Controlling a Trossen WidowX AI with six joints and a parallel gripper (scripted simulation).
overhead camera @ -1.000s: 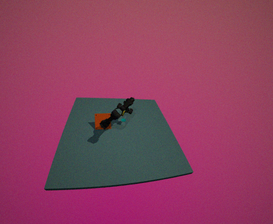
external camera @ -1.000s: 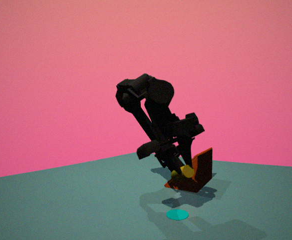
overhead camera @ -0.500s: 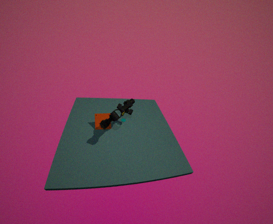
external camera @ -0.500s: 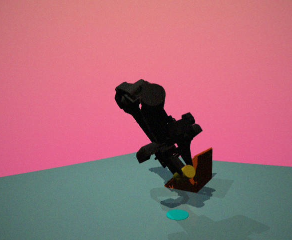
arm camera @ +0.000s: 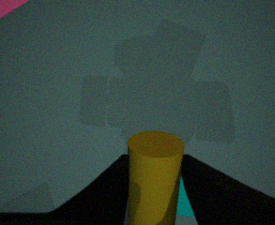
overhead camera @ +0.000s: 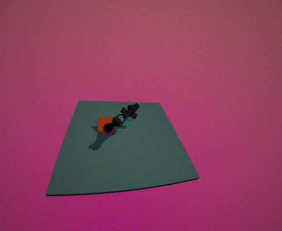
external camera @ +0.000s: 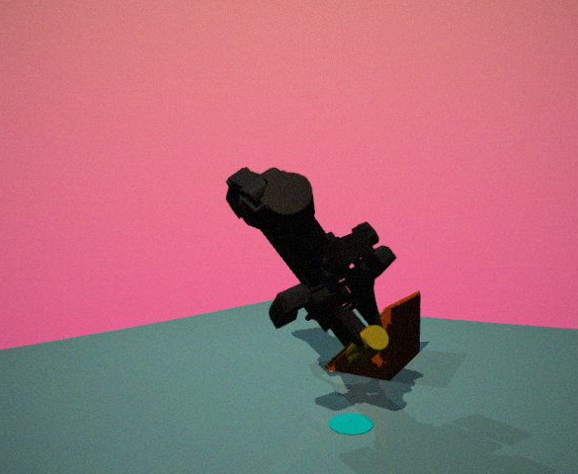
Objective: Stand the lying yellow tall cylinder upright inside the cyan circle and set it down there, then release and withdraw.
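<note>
Now: the cyan circle 120 mm below my gripper tip and 30 mm to the right of it. Also, from my gripper tip: yellow cylinder: 10 mm to the right, 10 mm below, 10 mm behind.
</note>
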